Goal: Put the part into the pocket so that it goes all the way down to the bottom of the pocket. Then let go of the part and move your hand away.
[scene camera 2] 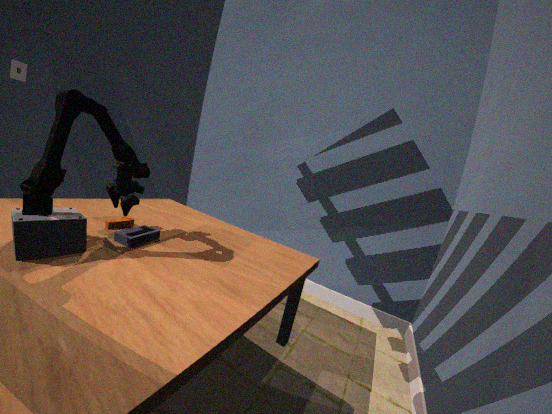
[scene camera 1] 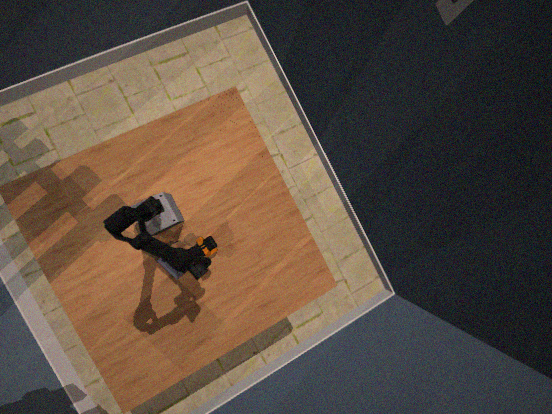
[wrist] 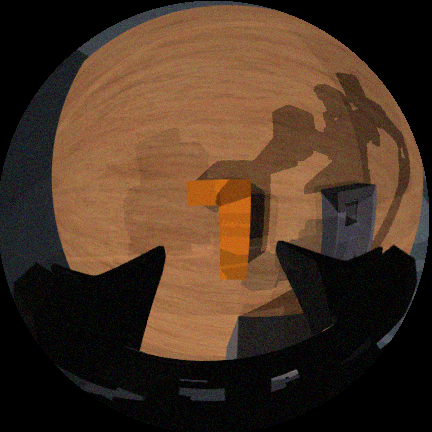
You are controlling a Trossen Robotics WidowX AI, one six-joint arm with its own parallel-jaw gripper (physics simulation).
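Places are measured from the arm's base along level axes (x ahead, y left, z up), in metres.
Pixels of known places: gripper, fingertip midpoint: (scene camera 2: 120, 211) (scene camera 1: 204, 247) (wrist: 221, 249); arm's base, link origin: (scene camera 2: 36, 212) (scene camera 1: 155, 207).
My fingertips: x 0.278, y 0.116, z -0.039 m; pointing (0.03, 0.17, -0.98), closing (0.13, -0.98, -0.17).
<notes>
For each thing: its top centre in the pictures, then the offset to it from my fingertips. Level surfaces: height alone.
- orange L-shaped part, top centre: (wrist: 219, 235) (scene camera 2: 118, 219) (scene camera 1: 206, 245) 0.004 m back, 0.005 m left, 0.035 m down
- grey-blue block with the pocket, top centre: (wrist: 357, 241) (scene camera 2: 138, 230) (scene camera 1: 173, 264) 0.011 m ahead, 0.181 m right, 0.029 m down
- wooden table, surface height: 0.065 m down
The orange L-shaped part (scene camera 1: 212, 251) (scene camera 2: 119, 223) (wrist: 234, 225) lies on the table, outside the pocket. In the wrist view its long arm runs toward the gripper and its short arm points left. The grey-blue block with the pocket (scene camera 1: 172, 270) (scene camera 2: 120, 238) (wrist: 329, 225) lies beside the part, to its right in the wrist view, partly hidden by a finger. In scene camera 1 the arm covers most of the block. My gripper (scene camera 2: 121, 210) (wrist: 221, 249) is open, pointing down above the part, with nothing between its fingers.
The robot's base box (scene camera 1: 171, 212) (scene camera 2: 50, 239) (wrist: 270, 336) stands close to the part and the block. The wooden table (scene camera 1: 260, 240) (scene camera 2: 200, 290) has an edge at the right in scene camera 2. Shadows of the arm fall around the block.
</notes>
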